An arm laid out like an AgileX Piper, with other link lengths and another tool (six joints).
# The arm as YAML. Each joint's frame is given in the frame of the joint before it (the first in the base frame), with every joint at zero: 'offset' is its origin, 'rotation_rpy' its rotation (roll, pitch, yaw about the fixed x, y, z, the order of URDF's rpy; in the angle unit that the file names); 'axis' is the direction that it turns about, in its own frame. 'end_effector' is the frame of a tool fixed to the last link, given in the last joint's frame.
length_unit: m
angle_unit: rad
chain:
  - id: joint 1
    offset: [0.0, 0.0, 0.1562]
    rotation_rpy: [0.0, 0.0, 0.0]
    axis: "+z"
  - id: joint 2
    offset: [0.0, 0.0, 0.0]
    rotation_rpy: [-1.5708, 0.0, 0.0]
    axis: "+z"
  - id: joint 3
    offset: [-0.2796, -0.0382, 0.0]
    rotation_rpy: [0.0, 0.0, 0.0]
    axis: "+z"
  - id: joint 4
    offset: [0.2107, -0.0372, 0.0]
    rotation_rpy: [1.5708, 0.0, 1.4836]
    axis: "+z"
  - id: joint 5
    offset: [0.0, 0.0, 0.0]
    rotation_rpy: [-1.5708, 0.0, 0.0]
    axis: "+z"
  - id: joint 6
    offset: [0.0, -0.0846, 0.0]
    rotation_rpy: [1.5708, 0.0, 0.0]
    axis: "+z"
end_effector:
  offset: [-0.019, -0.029, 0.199]
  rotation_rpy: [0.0, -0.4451, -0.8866]
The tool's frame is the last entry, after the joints.
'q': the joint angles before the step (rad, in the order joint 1, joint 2, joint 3, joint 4, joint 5, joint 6). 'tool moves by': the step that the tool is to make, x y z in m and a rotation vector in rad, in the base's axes. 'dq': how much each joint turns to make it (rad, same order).
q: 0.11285, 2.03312, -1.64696, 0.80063, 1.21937, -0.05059
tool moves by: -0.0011, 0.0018, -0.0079, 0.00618, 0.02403, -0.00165
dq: -0.00001, 0.02213, 0.00014, 0.00897, 0.00145, -0.00014
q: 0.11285, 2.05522, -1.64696, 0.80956, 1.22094, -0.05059
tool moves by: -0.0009, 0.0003, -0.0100, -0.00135, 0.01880, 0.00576
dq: -0.00009, 0.02487, -0.00012, 0.00183, 0.00012, -0.00880
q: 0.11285, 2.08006, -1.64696, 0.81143, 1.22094, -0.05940
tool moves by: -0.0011, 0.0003, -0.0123, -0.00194, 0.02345, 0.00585
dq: 0.00008, 0.03128, -0.00177, 0.00164, -0.00003, -0.00877
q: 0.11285, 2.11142, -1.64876, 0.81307, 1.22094, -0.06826
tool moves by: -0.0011, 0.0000, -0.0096, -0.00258, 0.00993, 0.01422
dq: -0.00007, 0.02346, 0.00007, -0.00001, 0.00003, -0.01961
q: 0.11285, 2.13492, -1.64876, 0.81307, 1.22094, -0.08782
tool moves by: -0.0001, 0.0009, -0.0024, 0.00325, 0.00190, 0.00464
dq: -0.00005, 0.00763, -0.00003, 0.00436, -0.00004, -0.00885
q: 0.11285, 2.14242, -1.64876, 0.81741, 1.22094, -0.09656
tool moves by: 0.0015, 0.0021, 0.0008, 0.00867, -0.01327, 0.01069
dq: -0.00007, 0.00231, -0.00017, 0.00981, -0.00179, -0.02192
